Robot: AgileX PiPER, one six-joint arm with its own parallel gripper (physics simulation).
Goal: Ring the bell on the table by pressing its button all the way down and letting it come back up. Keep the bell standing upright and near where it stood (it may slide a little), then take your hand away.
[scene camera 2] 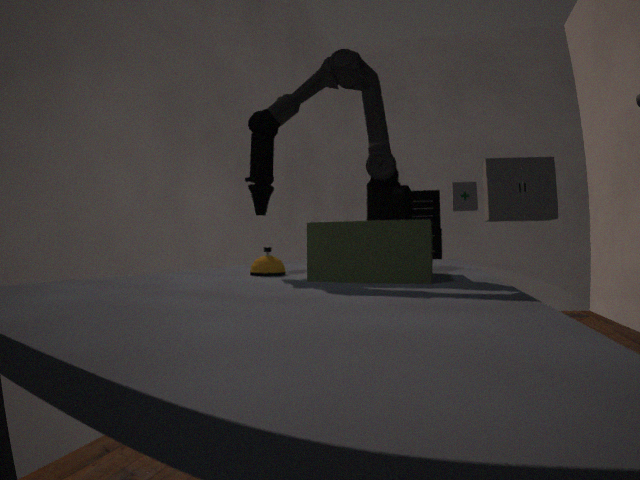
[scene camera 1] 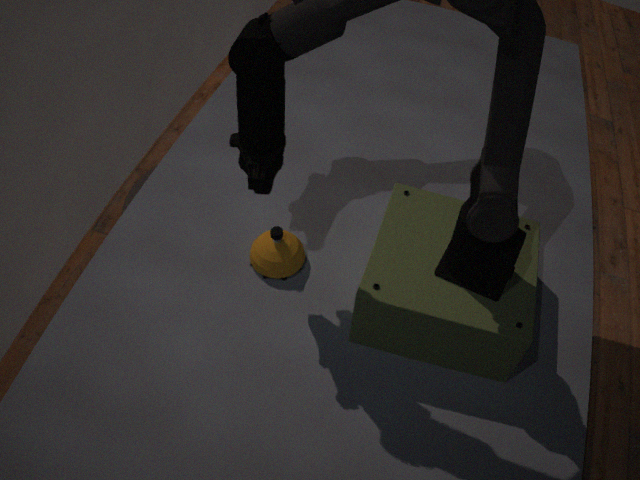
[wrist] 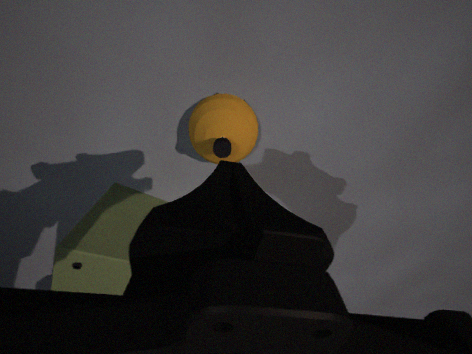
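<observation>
The yellow bell [scene camera 1: 277, 256] [scene camera 2: 267, 265] [wrist: 225, 117] stands upright on the grey table. Its black button [scene camera 1: 276, 233] [scene camera 2: 267, 249] [wrist: 222, 147] sits on top, raised on a short pale stem that shows in both scene views. My gripper [scene camera 1: 260, 192] [scene camera 2: 261, 213] [wrist: 228, 176] is shut and empty, with its fingertips together and pointing down. It hangs well above the bell, with a clear gap between the fingertips and the button, and touches nothing.
A green block [scene camera 1: 429, 248] [scene camera 2: 369, 251] [wrist: 100, 235] carries the arm's base, to the right of the bell in both scene views. The table's wooden edge [scene camera 1: 124, 192] runs along the left in scene camera 1. Shadows of the arm fall on the table near the bell.
</observation>
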